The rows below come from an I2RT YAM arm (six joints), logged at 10 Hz.
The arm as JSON. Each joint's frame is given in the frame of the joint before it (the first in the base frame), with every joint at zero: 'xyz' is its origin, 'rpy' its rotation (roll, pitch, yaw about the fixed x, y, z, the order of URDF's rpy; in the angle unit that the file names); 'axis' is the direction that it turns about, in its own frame. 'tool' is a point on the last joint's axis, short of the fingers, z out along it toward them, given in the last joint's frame.
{
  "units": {
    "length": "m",
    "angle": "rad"
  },
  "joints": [
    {
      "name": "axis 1",
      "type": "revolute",
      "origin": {
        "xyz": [
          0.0,
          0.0,
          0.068
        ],
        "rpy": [
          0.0,
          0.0,
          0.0
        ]
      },
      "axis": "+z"
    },
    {
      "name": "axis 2",
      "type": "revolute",
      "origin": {
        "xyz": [
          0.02,
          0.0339,
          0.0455
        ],
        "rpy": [
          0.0,
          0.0,
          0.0
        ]
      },
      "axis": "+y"
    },
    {
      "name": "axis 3",
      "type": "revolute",
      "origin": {
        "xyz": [
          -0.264,
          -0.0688,
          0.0
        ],
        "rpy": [
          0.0,
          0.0,
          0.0
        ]
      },
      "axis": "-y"
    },
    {
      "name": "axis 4",
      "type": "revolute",
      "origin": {
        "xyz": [
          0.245,
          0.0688,
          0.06
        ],
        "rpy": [
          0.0,
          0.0,
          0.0
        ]
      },
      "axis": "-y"
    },
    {
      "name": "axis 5",
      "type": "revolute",
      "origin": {
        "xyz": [
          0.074,
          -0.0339,
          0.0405
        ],
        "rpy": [
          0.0,
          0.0,
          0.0
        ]
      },
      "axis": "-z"
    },
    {
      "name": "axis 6",
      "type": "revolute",
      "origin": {
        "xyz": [
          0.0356,
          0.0,
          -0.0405
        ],
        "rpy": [
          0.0,
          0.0,
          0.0
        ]
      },
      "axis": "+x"
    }
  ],
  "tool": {
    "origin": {
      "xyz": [
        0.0,
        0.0,
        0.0
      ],
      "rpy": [
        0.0,
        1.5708,
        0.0
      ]
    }
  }
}
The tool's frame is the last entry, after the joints.
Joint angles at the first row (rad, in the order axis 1, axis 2, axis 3, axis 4, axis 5, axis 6):
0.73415, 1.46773, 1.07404, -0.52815, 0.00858, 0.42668
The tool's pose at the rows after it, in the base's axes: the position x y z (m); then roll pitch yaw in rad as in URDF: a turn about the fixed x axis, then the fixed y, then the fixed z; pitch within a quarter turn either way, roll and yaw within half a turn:
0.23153 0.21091 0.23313 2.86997 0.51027 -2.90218
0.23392 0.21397 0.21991 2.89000 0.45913 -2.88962
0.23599 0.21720 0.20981 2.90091 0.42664 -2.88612
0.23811 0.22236 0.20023 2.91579 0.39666 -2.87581
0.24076 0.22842 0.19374 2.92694 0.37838 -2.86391
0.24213 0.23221 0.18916 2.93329 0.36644 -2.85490
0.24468 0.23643 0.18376 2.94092 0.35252 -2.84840
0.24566 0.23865 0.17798 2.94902 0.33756 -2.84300
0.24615 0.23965 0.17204 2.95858 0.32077 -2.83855
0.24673 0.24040 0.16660 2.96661 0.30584 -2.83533
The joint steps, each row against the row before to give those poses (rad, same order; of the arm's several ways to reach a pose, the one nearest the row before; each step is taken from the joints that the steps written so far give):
0.00344, 0.05380, 0.00002, -0.02290, -0.01944, 0.00344
0.00113, 0.04273, -0.00001, -0.01065, -0.00841, 0.00266
0.00268, 0.03469, 0.00076, 0.00073, -0.00381, 0.00649
0.00724, 0.04007, 0.00919, -0.00191, -0.00038, 0.00343
0.00803, 0.03700, 0.01750, -0.00150, 0.00077, 0.00001
0.00533, 0.02326, 0.00954, 0.00037, -0.00077, -0.00115
0.00380, 0.02937, 0.01412, -0.00038, -0.00001, -0.00002
0.00269, 0.02136, 0.00379, 0.00078, 0.00001, 0.00003
0.00114, 0.01830, 0.00001, -0.00079, 0.00038, -0.00039
0.00039, 0.01679, 0.00000, 0.00001, 0.00000, -0.00038

